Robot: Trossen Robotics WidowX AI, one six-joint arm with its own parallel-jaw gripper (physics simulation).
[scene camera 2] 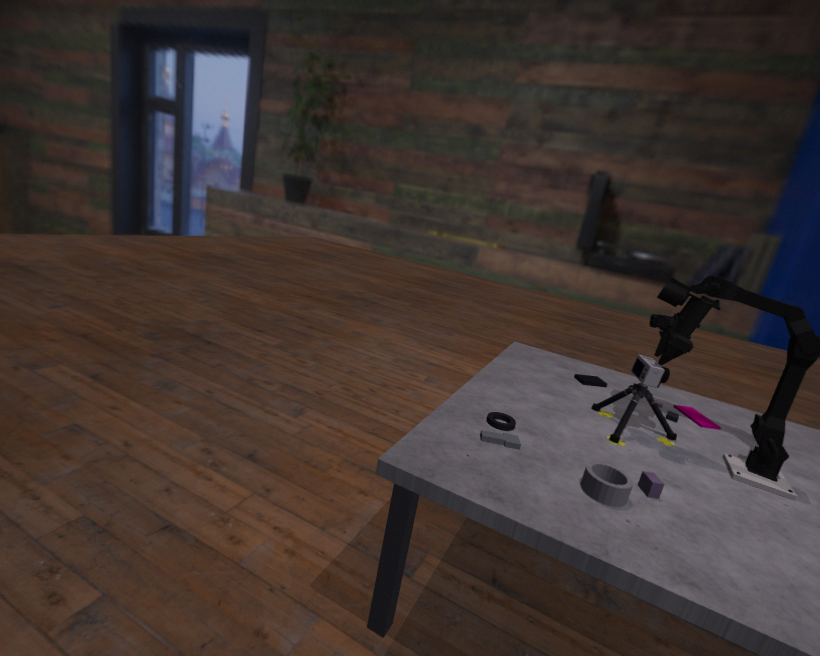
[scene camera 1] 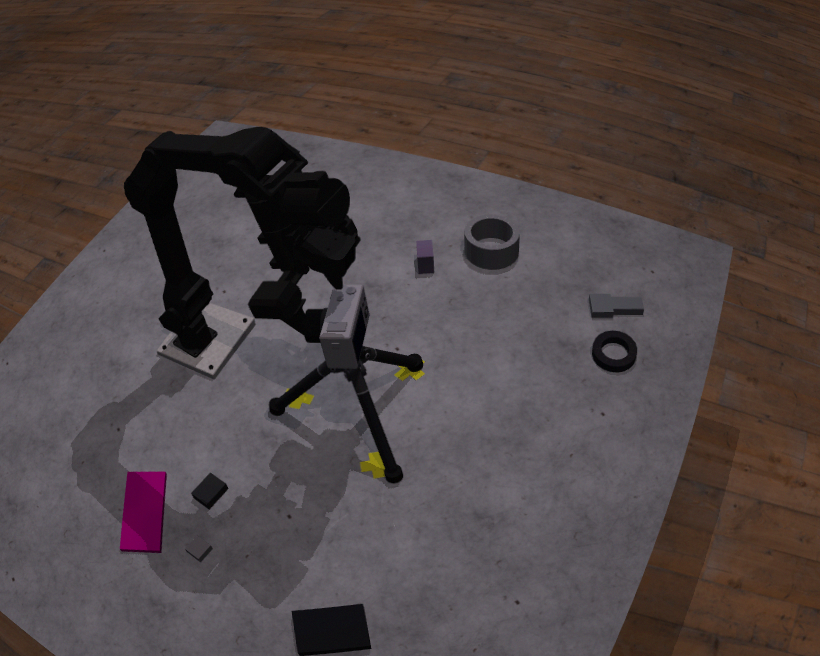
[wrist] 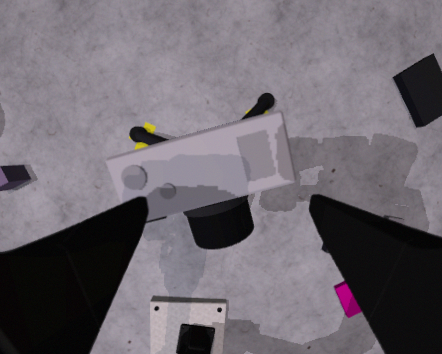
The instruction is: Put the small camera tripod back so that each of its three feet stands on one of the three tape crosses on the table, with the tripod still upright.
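Frame: origin at the arm's base, x ahead, y left, z up, level; metres.
Where they show: gripper, between the fingertips: point(scene camera 2: 657, 360) point(scene camera 1: 324, 311) point(wrist: 229, 203); arm's base, origin of its link: point(scene camera 2: 761, 472) point(scene camera 1: 195, 339) point(wrist: 195, 340).
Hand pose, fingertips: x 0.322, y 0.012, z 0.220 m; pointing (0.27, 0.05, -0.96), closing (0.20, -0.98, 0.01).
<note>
Each offset is from my fingertips to the centre of the thing. "*": to the spot under its first point.
The small tripod point(scene camera 1: 372, 420) point(scene camera 2: 625, 418) stands upright with a light grey camera point(scene camera 1: 344, 324) point(scene camera 2: 649, 370) point(wrist: 205, 162) on top. One foot {* dx +0.041, dy +0.132, dz -0.208 m} point(scene camera 1: 413, 362) point(scene camera 2: 614, 438) point(wrist: 137, 134) overlaps the edge of its yellow tape cross {dx +0.030, dy +0.136, dz -0.233 m} point(scene camera 1: 410, 373) point(wrist: 149, 127). Another foot point(scene camera 1: 392, 473) point(scene camera 2: 596, 407) point(wrist: 266, 101) is beside its cross {dx +0.092, dy -0.045, dz -0.233 m} point(scene camera 1: 372, 465) point(scene camera 2: 605, 414). The third foot {* dx -0.095, dy -0.050, dz -0.215 m} point(scene camera 1: 276, 407) is outside its cross {dx -0.089, dy -0.004, dz -0.233 m} point(scene camera 1: 301, 398) and is hidden in the wrist view. My gripper point(scene camera 1: 323, 300) point(scene camera 2: 662, 360) point(wrist: 229, 203) is open and empty, close above the camera's lens side; whether it touches is unclear.
A grey ring {dx +0.006, dy +0.448, dz -0.209 m} point(scene camera 1: 491, 256) point(scene camera 2: 605, 487) and purple block {dx -0.079, dy +0.354, dz -0.213 m} point(scene camera 1: 425, 257) point(scene camera 2: 651, 484) stand beyond the tripod. A black ring {dx +0.310, dy +0.332, dz -0.226 m} point(scene camera 1: 614, 367) and grey bar {dx +0.271, dy +0.433, dz -0.226 m} point(scene camera 1: 615, 305) lie right. A magenta slab {dx -0.161, dy -0.335, dz -0.229 m} point(scene camera 1: 143, 511), black block {dx -0.091, dy -0.235, dz -0.226 m} point(scene camera 1: 209, 490) and black slab {dx +0.202, dy -0.322, dz -0.226 m} point(scene camera 1: 331, 629) lie near the front.
</note>
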